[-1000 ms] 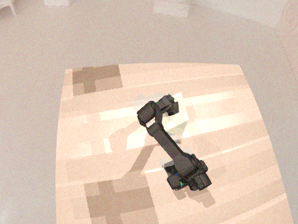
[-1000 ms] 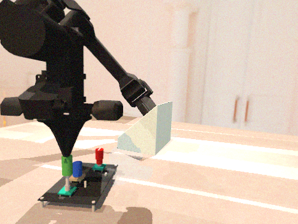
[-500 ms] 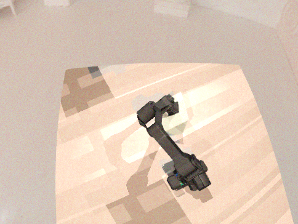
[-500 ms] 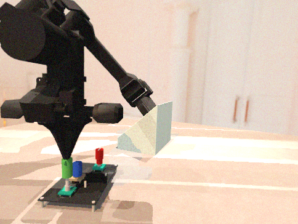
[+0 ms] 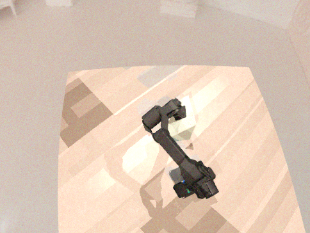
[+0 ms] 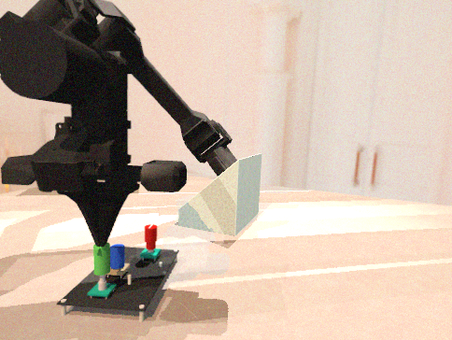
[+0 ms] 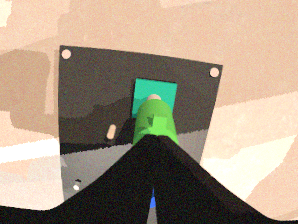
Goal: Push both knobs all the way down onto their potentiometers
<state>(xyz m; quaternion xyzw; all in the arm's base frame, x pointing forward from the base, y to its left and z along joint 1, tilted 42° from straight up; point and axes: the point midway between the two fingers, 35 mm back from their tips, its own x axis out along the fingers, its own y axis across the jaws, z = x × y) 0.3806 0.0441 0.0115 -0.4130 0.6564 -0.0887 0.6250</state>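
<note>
Now: gripper tip 10 cm past the red knob, 2 cm to the left of it and 2 cm above it.
</note>
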